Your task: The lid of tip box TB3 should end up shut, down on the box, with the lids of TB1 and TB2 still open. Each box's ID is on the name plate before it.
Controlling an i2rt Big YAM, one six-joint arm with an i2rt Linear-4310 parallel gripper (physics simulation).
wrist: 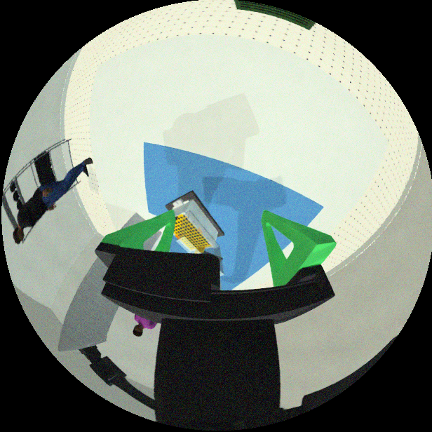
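Observation:
One tip box [191,234] with rows of yellow tips stands on the blue mat, left of the view's middle. Its lid [205,218], clear grey with a dark edge behind it, appears raised on the upper right side. A pale clear piece [215,250] shows at the box's lower right, partly hidden by the gripper body; I cannot tell what it belongs to. No name plate can be read, so I cannot tell which box this is. The other boxes are not clearly visible. My gripper [218,214] is open and empty; its green left finger overlaps the box's left side in view.
The blue mat [156,175] lies on a pale table [300,115], with arm shadows across both. A long grey block [87,305] is at the lower left. A person [37,207] by a rack shows at the far left, and a figure in magenta [146,321] below the gripper.

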